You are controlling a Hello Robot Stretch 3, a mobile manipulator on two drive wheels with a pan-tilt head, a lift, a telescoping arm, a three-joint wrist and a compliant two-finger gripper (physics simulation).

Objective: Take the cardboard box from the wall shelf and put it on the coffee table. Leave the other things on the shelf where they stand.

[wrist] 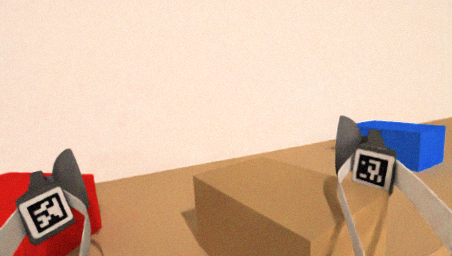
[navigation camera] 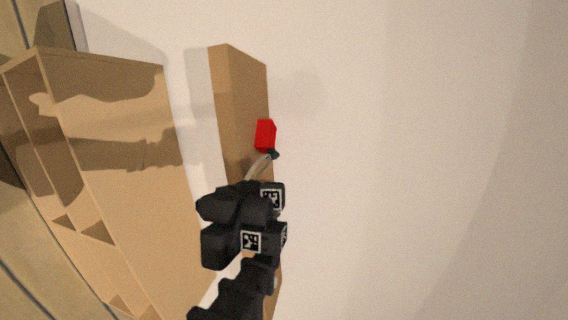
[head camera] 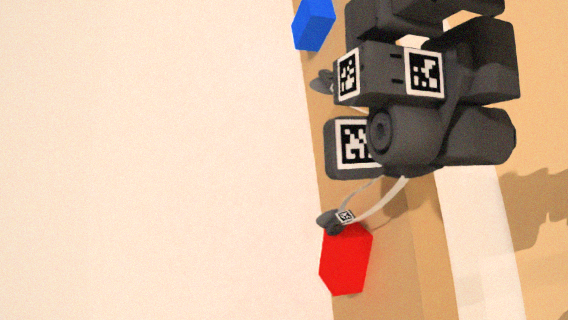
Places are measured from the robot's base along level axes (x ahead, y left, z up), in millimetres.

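Where they show: gripper, between the fingertips: (wrist: 212, 153) (head camera: 321, 152).
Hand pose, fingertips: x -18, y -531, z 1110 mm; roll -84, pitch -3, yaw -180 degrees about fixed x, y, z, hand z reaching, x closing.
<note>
Each offset is from my fingertips to the top centre of the thing. Level surfaces: height alone.
The tan cardboard box {35 mm back, 40 mm left, 10 mm down} (wrist: 260, 187) sits on the wooden wall shelf {60 mm down} (head camera: 392, 265) (navigation camera: 250, 95) (wrist: 145, 200), low in the middle of the wrist view. My gripper (head camera: 326, 152) (wrist: 212, 153) is open, with its fingers spread wide to either side of the box and holding nothing. In the head and navigation views the wrist hides the box. One fingertip overlaps the near end of the red block {146 mm ahead, 4 mm right, 15 mm down} (head camera: 346, 260) (navigation camera: 265, 135) (wrist: 92, 200); I cannot tell if they touch. The other fingertip shows in front of the blue block {237 mm back, 123 mm right, 15 mm down} (head camera: 314, 24) (wrist: 400, 142) in the wrist view. The coffee table does not show.
The pale wall (head camera: 150, 150) (navigation camera: 400, 125) (wrist: 200, 75) runs along the shelf's back edge. A large wooden cabinet (navigation camera: 150, 200) with open compartments stands to the left in the navigation view. The arm reaches in from the bottom of that view.
</note>
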